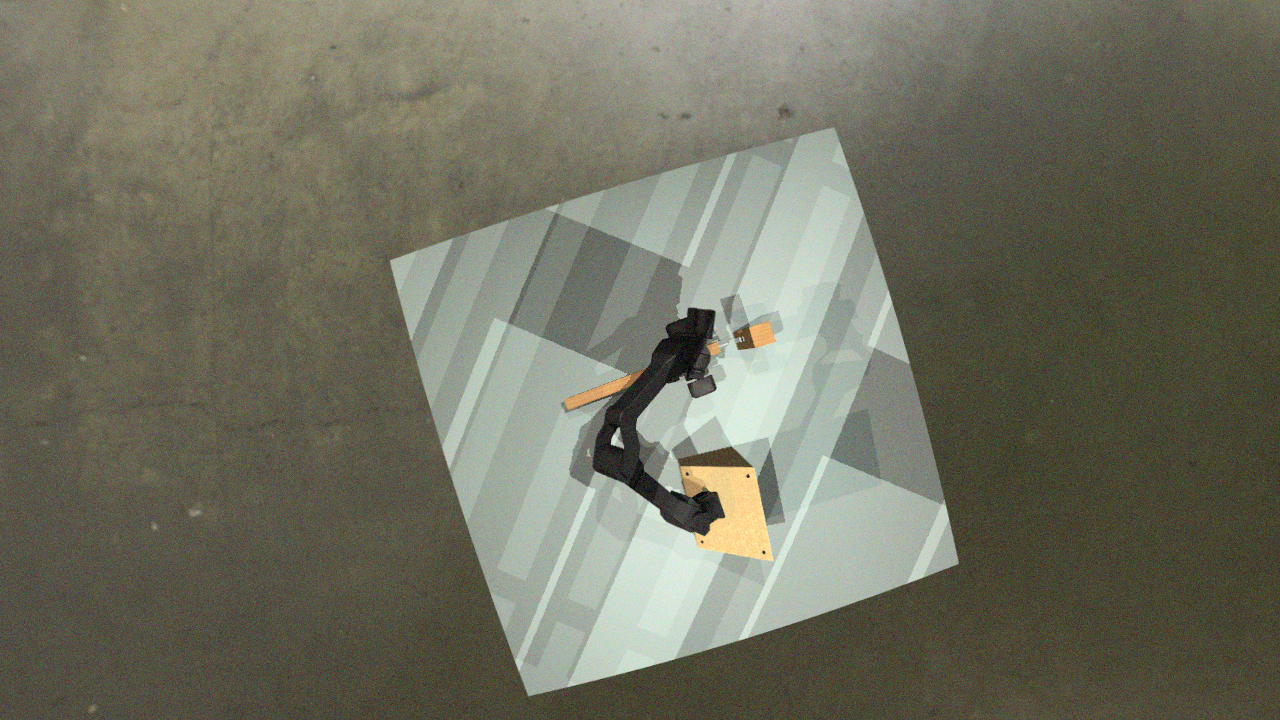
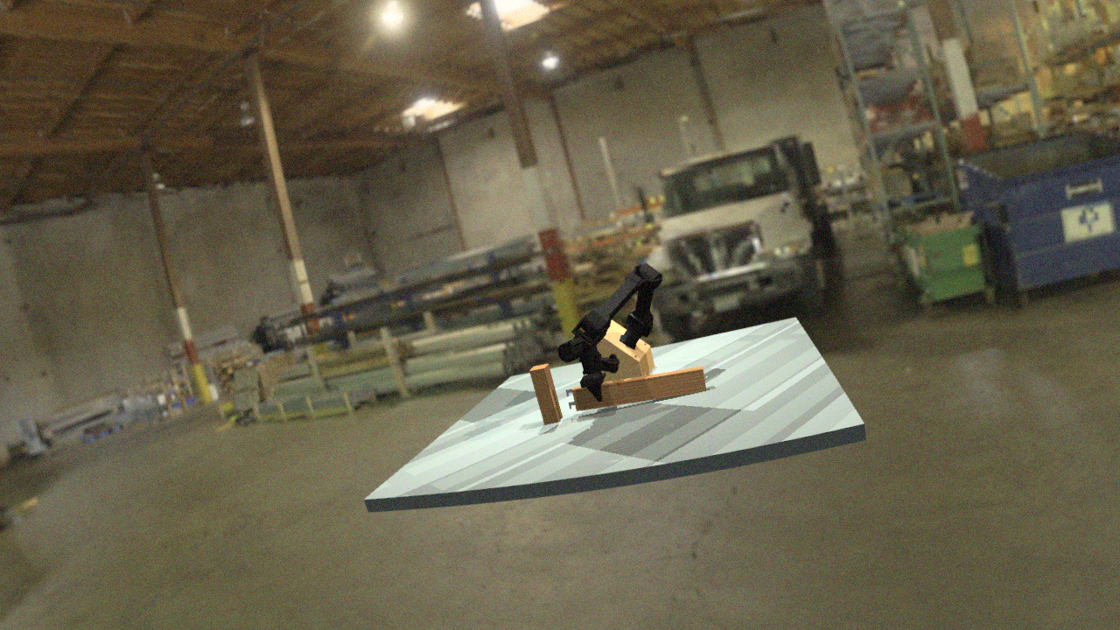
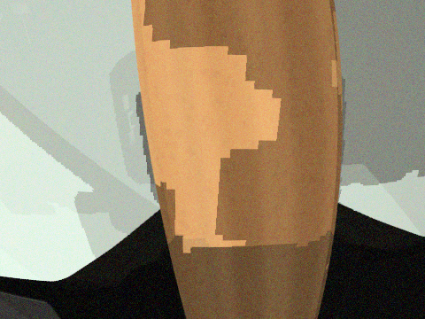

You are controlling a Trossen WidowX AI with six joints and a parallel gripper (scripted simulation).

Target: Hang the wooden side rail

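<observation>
Now: the headboard post 160 mm to the right of my gripper tip and 40 mm above it.
</observation>
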